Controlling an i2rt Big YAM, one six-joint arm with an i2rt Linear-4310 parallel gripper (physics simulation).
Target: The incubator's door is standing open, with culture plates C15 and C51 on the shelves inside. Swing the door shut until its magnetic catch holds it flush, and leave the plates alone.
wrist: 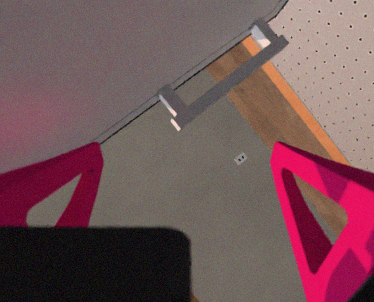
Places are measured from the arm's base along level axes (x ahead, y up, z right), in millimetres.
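Pixels of known places: gripper, fingertip midpoint: (186, 151).
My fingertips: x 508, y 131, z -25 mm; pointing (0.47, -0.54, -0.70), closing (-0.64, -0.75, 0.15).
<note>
Behind a point stands the place of what it marks.
The incubator's door (95, 65) @(x 567, y 142, z -7 mm) is a large grey panel that fills the upper left of the wrist view, with its edge running diagonally from lower left to upper right. A grey bar handle (232, 84) @(x 532, y 36, z -103 mm) stands out from that edge on two short posts. My gripper (186, 151) @(x 508, y 131, z -25 mm) is open, with its two pink fingers wide apart and nothing between them; the handle shows beyond the fingertips, toward the top of the view. Contact between fingers and door cannot be made out. The incubator's inside and the plates C15 and C51 do not show.
A grey-green mat (200, 200) lies below, with a small white marker tile (240, 158) on it. A brown wooden strip (265, 112) with an orange edge (305, 107) @(x 419, y -245, z -391 mm) runs along the mat's right side. A pale perforated surface (330, 65) @(x 469, y -231, z -252 mm) lies beyond it at the upper right.
</note>
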